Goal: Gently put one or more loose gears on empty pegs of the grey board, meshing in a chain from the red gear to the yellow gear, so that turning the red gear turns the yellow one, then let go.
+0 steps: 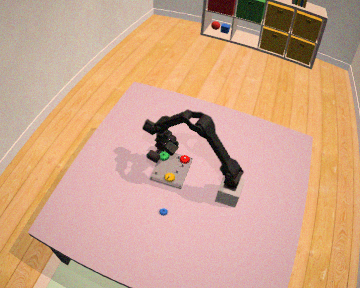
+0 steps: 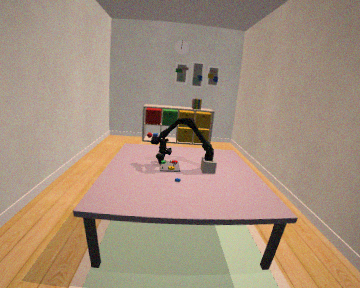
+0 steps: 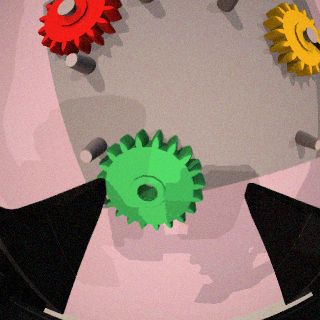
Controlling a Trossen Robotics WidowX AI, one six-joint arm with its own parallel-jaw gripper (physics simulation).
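Frame: origin at the arm's base, x ahead, y left, z up, level; millimetres.
Where they show: gripper, fingertip midpoint: (image 1: 161, 157) (image 2: 161, 162) (image 3: 179, 188); arm's base at its link origin: (image 1: 231, 184) (image 2: 208, 159).
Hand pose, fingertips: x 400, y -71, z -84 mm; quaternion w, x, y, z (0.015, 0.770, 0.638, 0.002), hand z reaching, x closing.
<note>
Each offset is from my fingertips to the top centre of the thing. Level surfaces: height alone.
The grey board @[75 mm back, 34 mm left, 9 mm up] (image 1: 163, 167) (image 3: 190, 90) lies on the table and bears the red gear @[116 mm back, 45 mm right, 3 mm up] (image 1: 185, 159) (image 3: 77, 25) and the yellow gear @[92 mm back, 97 mm left, 4 mm up] (image 1: 169, 177) (image 3: 295, 40), each on a peg. Several grey pegs stand empty, such as one beside the red gear @[81 mm back, 44 mm right, 7 mm up] (image 3: 82, 63). The green gear @[3 mm back, 18 mm right, 6 mm up] (image 1: 164, 156) (image 3: 127, 172) overlaps the board's edge next to another empty peg @[30 mm back, 47 mm right, 7 mm up] (image 3: 93, 150); its hole shows no peg. My gripper (image 1: 163, 152) (image 3: 179, 188) is open around it, the left-hand fingertip at its teeth. Whether they touch is unclear. The blue gear @[146 mm back, 293 mm left, 5 mm down] (image 1: 163, 212) (image 2: 177, 180) lies on the table.
The pink table @[21 mm down] (image 1: 240, 240) (image 2: 150, 200) bears the arm's grey base (image 1: 227, 196) (image 2: 208, 165), to the right of the board. The arm arches over from there. A shelf unit with coloured bins stands on the floor against the back wall, beyond the table.
</note>
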